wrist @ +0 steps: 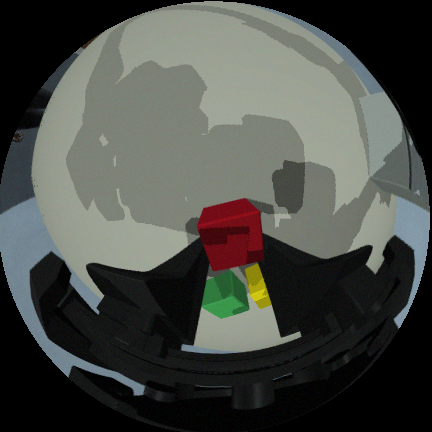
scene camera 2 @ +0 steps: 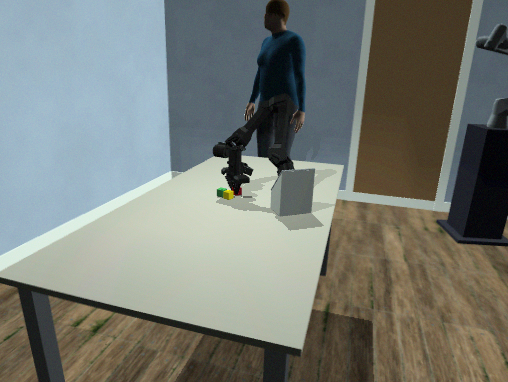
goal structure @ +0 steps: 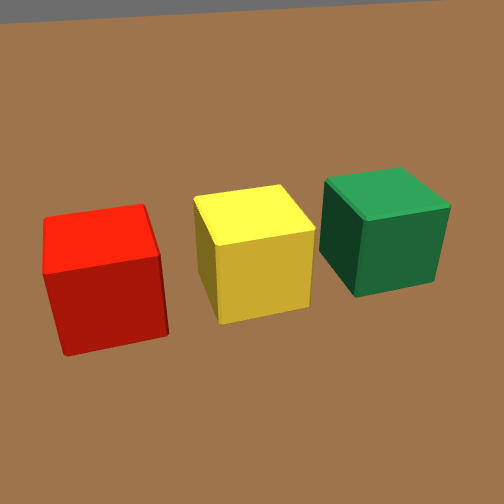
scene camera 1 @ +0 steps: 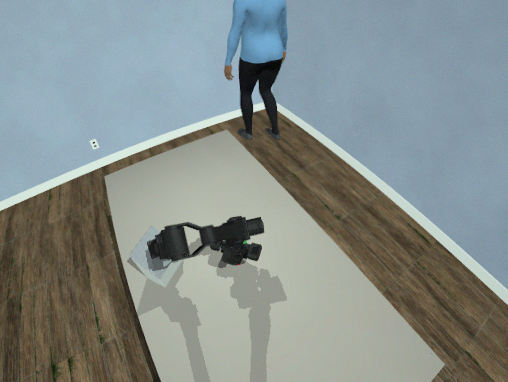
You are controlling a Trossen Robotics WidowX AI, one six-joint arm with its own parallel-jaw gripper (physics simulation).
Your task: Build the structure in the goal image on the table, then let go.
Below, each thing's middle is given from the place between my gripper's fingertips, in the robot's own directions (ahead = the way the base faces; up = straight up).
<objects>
Now: the green cube (wrist: 224, 295) 6 cm ahead of my hand, 3 cm to the left of it and 1 cm above it. The rest, counted from my hand: red cube (wrist: 231, 234) (1 cm to the right, 1 cm behind, 1 cm above).
</objects>
